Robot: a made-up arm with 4 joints.
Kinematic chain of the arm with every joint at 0, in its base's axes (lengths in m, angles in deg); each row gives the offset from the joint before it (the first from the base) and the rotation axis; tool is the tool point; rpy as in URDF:
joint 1: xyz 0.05 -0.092 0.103 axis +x
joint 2: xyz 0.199 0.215 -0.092 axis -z
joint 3: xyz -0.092 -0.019 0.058 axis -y
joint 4: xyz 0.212 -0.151 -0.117 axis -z
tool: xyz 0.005 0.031 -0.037 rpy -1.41 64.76 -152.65
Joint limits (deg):
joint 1: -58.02..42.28
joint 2: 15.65..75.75
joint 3: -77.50..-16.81
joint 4: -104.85..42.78
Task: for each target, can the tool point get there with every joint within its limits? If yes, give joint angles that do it. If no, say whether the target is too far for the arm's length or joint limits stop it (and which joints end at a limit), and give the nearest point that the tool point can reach.
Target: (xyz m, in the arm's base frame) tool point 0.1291 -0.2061 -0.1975
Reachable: yes | joints -46.83 48.31 -39.43 -5.61
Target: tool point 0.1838 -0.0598 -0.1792
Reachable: yes | joints -11.99 27.60 -31.08 -30.91
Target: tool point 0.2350 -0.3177 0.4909
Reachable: no: joint limits stop it (at a limit: joint 1, joint 2, joint 3, joint 4) | nearest point 0.2374 -0.2699 -0.0534 | short by 0.546 m
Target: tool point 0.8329 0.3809 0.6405
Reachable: no: too far | nearest point 0.0631 0.3605 0.1603 | short by 0.908 m
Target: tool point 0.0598 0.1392 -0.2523
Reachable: yes | joints -11.09 67.23 -67.60 23.08
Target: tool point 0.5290 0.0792 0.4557
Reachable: no: joint limits stop it (at a limit: joint 1, joint 2, joint 3) | nearest point 0.2787 0.1182 -0.0353 | short by 0.552 m
